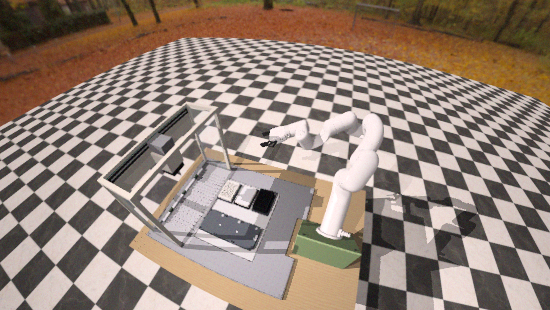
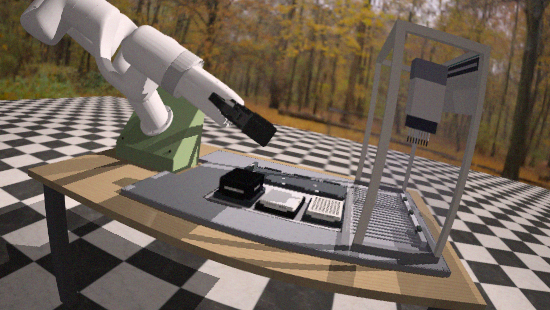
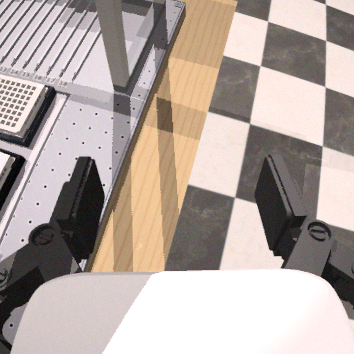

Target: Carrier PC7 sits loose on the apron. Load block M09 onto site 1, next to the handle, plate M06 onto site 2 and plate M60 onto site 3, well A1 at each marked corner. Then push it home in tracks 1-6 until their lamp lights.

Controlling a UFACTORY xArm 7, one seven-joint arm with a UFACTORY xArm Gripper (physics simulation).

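Places are measured from the arm's base along level axes (x back, y left, z down), in metres.
Pixels of known places: gripper, fingertip midpoint: [image 1: 261, 140] [image 2: 269, 135] [image 3: 179, 174]; arm's base, link origin: [image 1: 329, 233] [image 2: 156, 120].
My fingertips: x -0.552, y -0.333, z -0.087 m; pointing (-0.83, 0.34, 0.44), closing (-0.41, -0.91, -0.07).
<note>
Ahead of a thing's pixels: the offset from my fingertips to its top centre. "pt": to the spot under its first point. Level surfaces: height alone.
Carrier PC7, a long dark slate tray @[dx +0.079, dy +0.498, dz +0.184 m] [image 1: 230, 231] [image 2: 300, 184], lies flat on the apron beside a row of three labware pieces. These are a tall black block @[dx +0.161, dy +0.268, dz +0.160 m] [image 1: 265, 201] [image 2: 242, 181], a plain white plate @[dx +0.050, dy +0.282, dz +0.188 m] [image 1: 246, 196] [image 2: 282, 199] and a white plate with a grid of wells @[pt dx -0.058, dy +0.302, dz +0.192 m] [image 1: 229, 190] [image 2: 325, 207] [image 3: 17, 105], each on a dark holder. Their labels are too small to read. The grooved tracks [image 1: 192, 202] [image 2: 382, 215] lie beyond; no lit lamp can be made out. My gripper [image 1: 262, 139] [image 2: 265, 135] [image 3: 179, 174] is open and empty, tilted downward, high above the table's edge.
A grey gantry frame [image 1: 222, 140] [image 2: 382, 125] [image 3: 114, 45] stands over the tracks and carries a pipetting head [image 1: 167, 156] [image 2: 426, 95]. The grey deck sits on a wooden table @[dz +0.227 m] [image 1: 320, 287] [image 3: 145, 225]. A green pedestal [image 1: 325, 247] [image 2: 160, 137] bears the arm.
</note>
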